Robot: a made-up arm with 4 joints.
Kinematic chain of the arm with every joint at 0, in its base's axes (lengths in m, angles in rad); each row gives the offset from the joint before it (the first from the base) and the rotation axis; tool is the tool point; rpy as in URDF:
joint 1: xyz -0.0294 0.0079 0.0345 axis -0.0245 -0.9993 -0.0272
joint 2: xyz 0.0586 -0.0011 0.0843 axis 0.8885 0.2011 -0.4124
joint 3: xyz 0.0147 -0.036 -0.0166 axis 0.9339 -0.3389 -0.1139
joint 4: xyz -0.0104 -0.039 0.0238 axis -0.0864 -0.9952 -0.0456
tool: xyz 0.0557 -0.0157 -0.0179 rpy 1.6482 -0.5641 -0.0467
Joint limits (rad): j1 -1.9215..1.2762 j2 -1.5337..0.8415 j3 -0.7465..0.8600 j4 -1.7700..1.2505
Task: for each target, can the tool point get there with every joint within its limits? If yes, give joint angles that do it. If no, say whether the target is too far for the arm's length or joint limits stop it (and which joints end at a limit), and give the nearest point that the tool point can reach.
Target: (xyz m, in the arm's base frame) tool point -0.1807 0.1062 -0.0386
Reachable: no: joint limits stop it (at a limit: joint 1, joint 2, joint 3) | nearest point -0.0603 0.0198 -0.0268 | short by 0.149 m
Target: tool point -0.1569 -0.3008 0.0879
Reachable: no: too far | nearest point -0.0933 -0.1188 0.1337 | short by 0.198 m
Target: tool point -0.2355 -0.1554 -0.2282
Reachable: no: too far | nearest point -0.0394 -0.0701 -0.0841 | short by 0.258 m
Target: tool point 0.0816 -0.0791 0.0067
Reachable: yes | joints -0.6398 0.4274 -0.3213 -0.0251
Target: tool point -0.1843 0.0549 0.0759
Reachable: no: joint limits stop it (at a limit: joint 1, joint 2, joint 4) | nearest point -0.1645 0.0811 0.1575 | short by 0.088 m
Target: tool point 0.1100 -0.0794 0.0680
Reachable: yes | joints -0.5947 -1.0131 0.1985 -1.4478
